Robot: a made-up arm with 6 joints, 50 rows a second.
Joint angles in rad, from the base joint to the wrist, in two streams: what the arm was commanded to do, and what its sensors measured. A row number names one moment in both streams.
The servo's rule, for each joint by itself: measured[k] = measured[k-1] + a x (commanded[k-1-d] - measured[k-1]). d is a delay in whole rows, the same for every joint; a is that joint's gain. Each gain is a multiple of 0.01, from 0.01 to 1. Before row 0 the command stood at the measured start. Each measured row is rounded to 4 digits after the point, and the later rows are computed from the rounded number. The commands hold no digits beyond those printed.
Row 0, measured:
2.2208, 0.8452, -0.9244, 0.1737, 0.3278, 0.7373
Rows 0 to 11, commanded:
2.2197, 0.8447, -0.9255, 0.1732, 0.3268, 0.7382
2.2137, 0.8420, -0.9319, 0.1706, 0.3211, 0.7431
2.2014, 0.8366, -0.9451, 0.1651, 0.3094, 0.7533
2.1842, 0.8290, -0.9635, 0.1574, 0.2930, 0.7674
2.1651, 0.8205, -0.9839, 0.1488, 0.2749, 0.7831
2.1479, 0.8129, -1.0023, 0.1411, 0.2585, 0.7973
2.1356, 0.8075, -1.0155, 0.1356, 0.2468, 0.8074
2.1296, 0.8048, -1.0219, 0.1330, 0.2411, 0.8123
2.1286, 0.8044, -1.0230, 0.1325, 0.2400, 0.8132
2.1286, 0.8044, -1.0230, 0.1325, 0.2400, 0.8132
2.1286, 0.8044, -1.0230, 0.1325, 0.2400, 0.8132
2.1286, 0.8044, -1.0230, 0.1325, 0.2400, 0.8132
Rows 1 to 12, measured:
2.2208, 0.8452, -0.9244, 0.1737, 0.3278, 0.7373
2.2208, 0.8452, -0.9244, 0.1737, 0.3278, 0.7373
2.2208, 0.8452, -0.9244, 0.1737, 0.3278, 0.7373
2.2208, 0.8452, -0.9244, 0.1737, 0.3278, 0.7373
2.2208, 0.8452, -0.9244, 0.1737, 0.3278, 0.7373
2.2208, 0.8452, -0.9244, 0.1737, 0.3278, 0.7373
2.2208, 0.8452, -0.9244, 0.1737, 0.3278, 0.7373
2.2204, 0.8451, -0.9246, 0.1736, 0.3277, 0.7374
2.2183, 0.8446, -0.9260, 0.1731, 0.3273, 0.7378
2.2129, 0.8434, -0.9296, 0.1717, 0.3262, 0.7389
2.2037, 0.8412, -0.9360, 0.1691, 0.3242, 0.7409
2.1913, 0.8381, -0.9451, 0.1654, 0.3212, 0.7439
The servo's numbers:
d 7
a 0.32 0.15 0.19 0.18 0.06 0.07

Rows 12 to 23, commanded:
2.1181, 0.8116, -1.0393, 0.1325, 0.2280, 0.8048
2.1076, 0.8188, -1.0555, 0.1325, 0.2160, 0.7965
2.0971, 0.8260, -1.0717, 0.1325, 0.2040, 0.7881
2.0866, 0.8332, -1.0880, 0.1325, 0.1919, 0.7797
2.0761, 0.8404, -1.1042, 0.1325, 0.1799, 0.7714
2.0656, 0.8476, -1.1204, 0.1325, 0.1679, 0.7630
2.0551, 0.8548, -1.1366, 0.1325, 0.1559, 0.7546
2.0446, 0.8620, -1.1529, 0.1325, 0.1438, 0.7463
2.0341, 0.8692, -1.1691, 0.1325, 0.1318, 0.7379
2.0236, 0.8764, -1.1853, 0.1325, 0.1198, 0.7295
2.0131, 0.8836, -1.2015, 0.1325, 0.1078, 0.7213
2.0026, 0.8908, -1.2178, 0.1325, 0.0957, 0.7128
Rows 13 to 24, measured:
2.1774, 0.8343, -0.9560, 0.1610, 0.3174, 0.7476
2.1640, 0.8303, -0.9673, 0.1564, 0.3132, 0.7518
2.1530, 0.8265, -0.9777, 0.1522, 0.3089, 0.7560
2.1452, 0.8232, -0.9863, 0.1487, 0.3048, 0.7600
2.1399, 0.8204, -0.9933, 0.1458, 0.3009, 0.7637
2.1363, 0.8180, -0.9989, 0.1434, 0.2972, 0.7672
2.1338, 0.8160, -1.0035, 0.1414, 0.2938, 0.7704
2.1288, 0.8153, -1.0103, 0.1398, 0.2899, 0.7728
2.1220, 0.8158, -1.0189, 0.1385, 0.2855, 0.7745
2.1140, 0.8173, -1.0289, 0.1374, 0.2806, 0.7755
2.1052, 0.8197, -1.0401, 0.1365, 0.2753, 0.7758
2.0959, 0.8228, -1.0523, 0.1358, 0.2696, 0.7755

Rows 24 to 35, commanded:
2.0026, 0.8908, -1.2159, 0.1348, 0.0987, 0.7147
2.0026, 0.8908, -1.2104, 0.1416, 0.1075, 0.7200
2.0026, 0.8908, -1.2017, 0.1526, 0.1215, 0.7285
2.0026, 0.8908, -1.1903, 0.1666, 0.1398, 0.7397
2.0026, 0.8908, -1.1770, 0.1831, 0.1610, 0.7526
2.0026, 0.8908, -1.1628, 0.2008, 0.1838, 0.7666
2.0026, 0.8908, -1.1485, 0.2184, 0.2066, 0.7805
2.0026, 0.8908, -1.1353, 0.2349, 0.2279, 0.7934
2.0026, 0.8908, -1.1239, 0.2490, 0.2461, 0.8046
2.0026, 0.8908, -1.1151, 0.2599, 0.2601, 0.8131
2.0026, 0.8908, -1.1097, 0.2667, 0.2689, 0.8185
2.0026, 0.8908, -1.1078, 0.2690, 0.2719, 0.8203
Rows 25 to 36, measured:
2.0862, 0.8265, -1.0652, 0.1352, 0.2635, 0.7746
2.0762, 0.8307, -1.0788, 0.1347, 0.2570, 0.7732
2.0661, 0.8354, -1.0929, 0.1343, 0.2502, 0.7713
2.0559, 0.8405, -1.1074, 0.1340, 0.2431, 0.7690
2.0456, 0.8459, -1.1222, 0.1337, 0.2357, 0.7662
2.0352, 0.8516, -1.1373, 0.1335, 0.2280, 0.7631
2.0248, 0.8575, -1.1526, 0.1333, 0.2201, 0.7596
2.0177, 0.8625, -1.1646, 0.1336, 0.2128, 0.7565
2.0129, 0.8667, -1.1733, 0.1350, 0.2065, 0.7539
2.0096, 0.8703, -1.1787, 0.1382, 0.2014, 0.7521
2.0074, 0.8734, -1.1809, 0.1433, 0.1977, 0.7512
2.0059, 0.8760, -1.1802, 0.1505, 0.1955, 0.7513

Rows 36 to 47, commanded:
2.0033, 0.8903, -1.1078, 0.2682, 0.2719, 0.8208
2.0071, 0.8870, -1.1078, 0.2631, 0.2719, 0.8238
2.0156, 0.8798, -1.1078, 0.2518, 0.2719, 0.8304
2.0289, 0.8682, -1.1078, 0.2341, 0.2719, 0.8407
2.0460, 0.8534, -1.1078, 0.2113, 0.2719, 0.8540
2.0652, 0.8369, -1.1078, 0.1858, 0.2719, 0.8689
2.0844, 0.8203, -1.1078, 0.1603, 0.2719, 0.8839
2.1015, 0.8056, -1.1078, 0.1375, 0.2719, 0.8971
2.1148, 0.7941, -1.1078, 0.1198, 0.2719, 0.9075
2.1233, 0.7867, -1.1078, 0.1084, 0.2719, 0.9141
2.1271, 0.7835, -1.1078, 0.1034, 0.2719, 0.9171
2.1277, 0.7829, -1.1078, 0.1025, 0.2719, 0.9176
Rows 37 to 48, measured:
2.0048, 0.8782, -1.1769, 0.1596, 0.1948, 0.7524
2.0041, 0.8801, -1.1715, 0.1702, 0.1955, 0.7544
2.0036, 0.8817, -1.1646, 0.1818, 0.1974, 0.7571
2.0033, 0.8831, -1.1569, 0.1939, 0.2003, 0.7604
2.0031, 0.8843, -1.1490, 0.2058, 0.2039, 0.7641
2.0029, 0.8853, -1.1415, 0.2168, 0.2078, 0.7679
2.0028, 0.8861, -1.1351, 0.2262, 0.2116, 0.7716
2.0030, 0.8867, -1.1299, 0.2338, 0.2152, 0.7750
2.0043, 0.8867, -1.1257, 0.2391, 0.2186, 0.7784
2.0079, 0.8857, -1.1223, 0.2414, 0.2218, 0.7820
2.0146, 0.8831, -1.1195, 0.2401, 0.2248, 0.7861
2.0246, 0.8786, -1.1173, 0.2349, 0.2276, 0.7909

